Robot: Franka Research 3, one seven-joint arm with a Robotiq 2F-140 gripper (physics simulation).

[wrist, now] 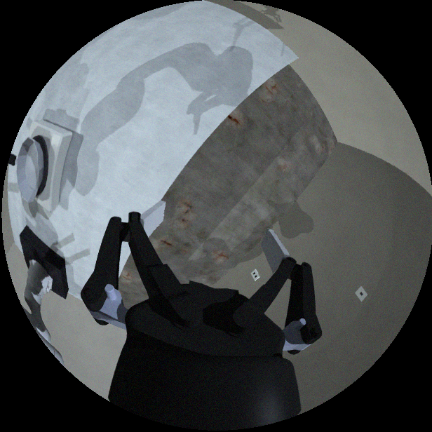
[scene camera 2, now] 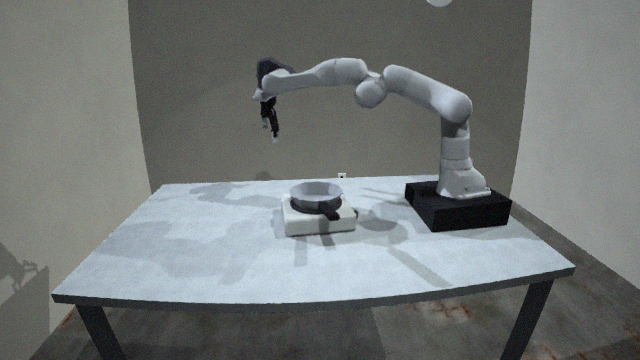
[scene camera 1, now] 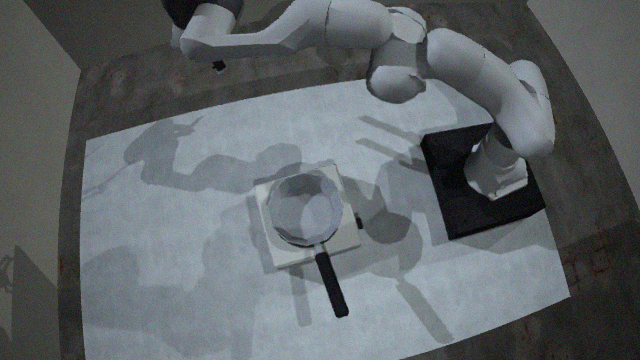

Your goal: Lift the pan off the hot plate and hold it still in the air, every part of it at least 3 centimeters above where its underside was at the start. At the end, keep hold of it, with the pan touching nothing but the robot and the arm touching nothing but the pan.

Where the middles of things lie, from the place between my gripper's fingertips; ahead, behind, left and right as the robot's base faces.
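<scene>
Grey pan (scene camera 1: 305, 209): 580 mm left of my hand, 230 mm behind, 110 mm below. Cream hot plate (scene camera 1: 285, 255): 480 mm left of my hand, 230 mm behind, 190 mm below.
</scene>
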